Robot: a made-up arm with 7 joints.
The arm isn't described. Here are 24 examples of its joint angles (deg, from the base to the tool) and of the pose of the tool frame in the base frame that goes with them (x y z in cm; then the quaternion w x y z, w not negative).
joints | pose
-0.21 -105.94 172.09 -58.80 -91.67 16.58 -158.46 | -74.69 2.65 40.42 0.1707 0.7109 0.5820 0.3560
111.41 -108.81 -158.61 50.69 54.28 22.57 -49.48 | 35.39 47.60 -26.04 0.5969 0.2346 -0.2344 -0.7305
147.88 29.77 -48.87 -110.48 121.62 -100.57 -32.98 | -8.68 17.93 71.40 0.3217 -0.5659 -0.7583 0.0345
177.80 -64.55 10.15 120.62 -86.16 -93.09 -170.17 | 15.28 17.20 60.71 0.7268 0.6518 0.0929 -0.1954
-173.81 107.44 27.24 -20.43 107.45 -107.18 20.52 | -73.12 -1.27 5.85 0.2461 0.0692 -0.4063 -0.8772
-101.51 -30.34 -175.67 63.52 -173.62 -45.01 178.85 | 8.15 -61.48 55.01 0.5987 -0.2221 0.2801 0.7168
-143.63 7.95 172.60 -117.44 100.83 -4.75 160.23 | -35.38 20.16 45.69 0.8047 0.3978 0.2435 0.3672
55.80 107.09 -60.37 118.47 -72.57 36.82 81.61 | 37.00 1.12 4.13 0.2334 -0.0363 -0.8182 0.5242
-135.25 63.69 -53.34 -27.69 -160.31 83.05 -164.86 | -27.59 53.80 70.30 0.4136 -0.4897 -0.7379 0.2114
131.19 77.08 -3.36 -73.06 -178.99 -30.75 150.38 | -37.99 -36.38 75.25 0.2993 -0.6079 0.7351 0.0229
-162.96 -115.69 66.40 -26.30 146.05 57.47 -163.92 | 54.99 -35.30 -21.80 0.9418 -0.2838 0.1779 -0.0282
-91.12 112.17 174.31 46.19 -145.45 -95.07 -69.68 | -4.50 68.57 28.01 0.2070 0.2321 0.9097 0.2751
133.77 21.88 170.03 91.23 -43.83 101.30 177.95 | 1.09 17.02 71.28 0.7892 0.3221 0.0971 0.5138
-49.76 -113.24 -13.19 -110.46 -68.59 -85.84 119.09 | 2.14 -25.04 -12.37 0.2585 0.4938 -0.6725 -0.4868
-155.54 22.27 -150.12 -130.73 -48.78 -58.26 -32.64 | -24.71 18.68 30.80 0.8461 -0.1577 0.2324 0.4530
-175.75 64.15 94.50 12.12 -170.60 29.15 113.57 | -77.20 10.69 63.51 0.5119 0.2150 0.7849 0.2750
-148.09 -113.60 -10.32 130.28 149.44 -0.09 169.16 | 23.41 -18.67 46.59 0.1622 -0.0341 0.9858 -0.0251
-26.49 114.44 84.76 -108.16 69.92 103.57 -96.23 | 24.22 43.50 20.16 0.0891 -0.8353 -0.3613 0.4048
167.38 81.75 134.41 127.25 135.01 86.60 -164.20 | -29.80 10.73 56.10 0.0624 -0.9314 -0.2899 -0.2111
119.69 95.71 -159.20 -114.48 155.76 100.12 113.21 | -15.21 -17.26 -2.80 0.3449 -0.4015 -0.7428 0.4099
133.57 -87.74 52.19 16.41 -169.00 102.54 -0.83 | 53.15 56.81 27.92 0.3143 0.2614 -0.4540 -0.7917
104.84 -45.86 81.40 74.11 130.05 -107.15 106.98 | -21.99 34.64 65.51 0.6113 -0.6464 -0.3184 -0.3271
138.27 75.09 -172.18 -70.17 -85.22 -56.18 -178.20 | -46.66 -46.39 3.88 0.8755 -0.3769 -0.2399 -0.1839
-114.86 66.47 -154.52 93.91 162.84 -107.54 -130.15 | -18.73 14.99 63.38 0.1794 -0.4358 0.1950 0.8601
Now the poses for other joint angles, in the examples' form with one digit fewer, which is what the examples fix.
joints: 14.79 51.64 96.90 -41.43 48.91 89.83 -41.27
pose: 56.9 2.7 76.1 0.210 -0.590 0.778 0.061
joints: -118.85 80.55 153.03 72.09 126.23 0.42 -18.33
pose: -9.6 54.2 70.4 0.176 0.148 -0.961 0.156
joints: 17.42 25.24 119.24 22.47 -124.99 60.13 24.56
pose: 29.6 -22.0 99.2 0.106 -0.772 0.193 0.596
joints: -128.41 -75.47 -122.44 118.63 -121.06 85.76 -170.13
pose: 6.4 -44.2 11.3 0.105 0.265 -0.228 -0.931
